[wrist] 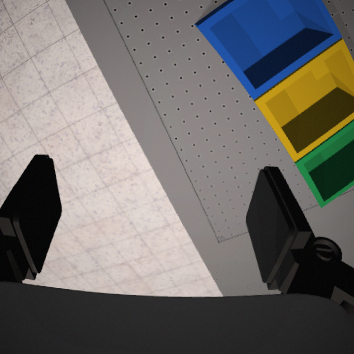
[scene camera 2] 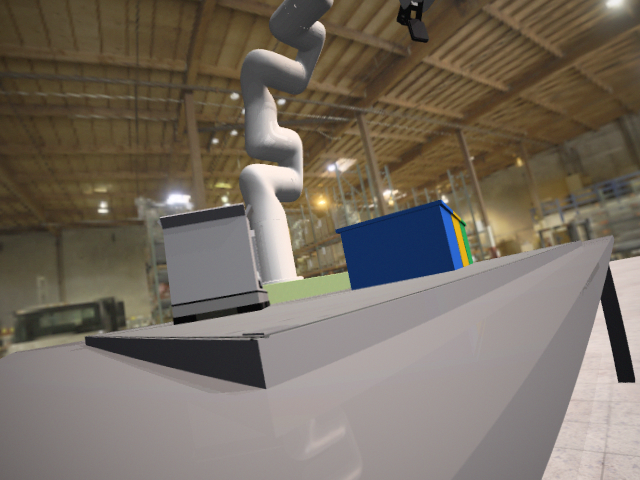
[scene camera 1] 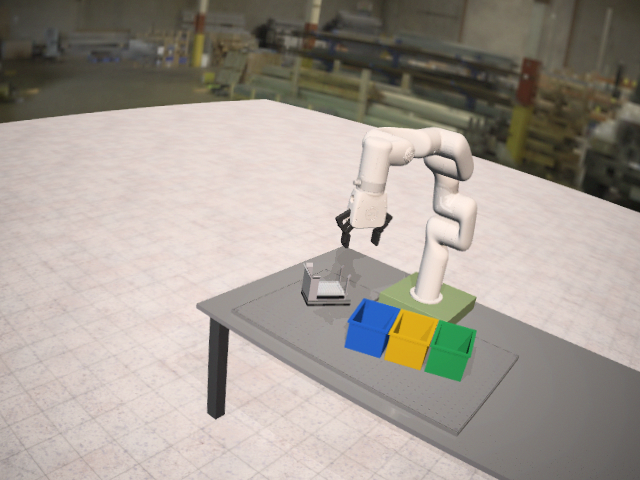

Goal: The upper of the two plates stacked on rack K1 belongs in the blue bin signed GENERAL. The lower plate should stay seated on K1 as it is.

Labels:
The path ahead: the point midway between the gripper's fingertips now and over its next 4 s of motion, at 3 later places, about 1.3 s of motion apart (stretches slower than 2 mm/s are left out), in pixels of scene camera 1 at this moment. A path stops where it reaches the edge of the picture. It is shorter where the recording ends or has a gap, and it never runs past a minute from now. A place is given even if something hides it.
My gripper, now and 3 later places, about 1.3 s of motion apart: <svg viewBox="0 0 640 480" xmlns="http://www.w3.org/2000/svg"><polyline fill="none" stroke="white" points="359,245 388,271 383,268 327,227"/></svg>

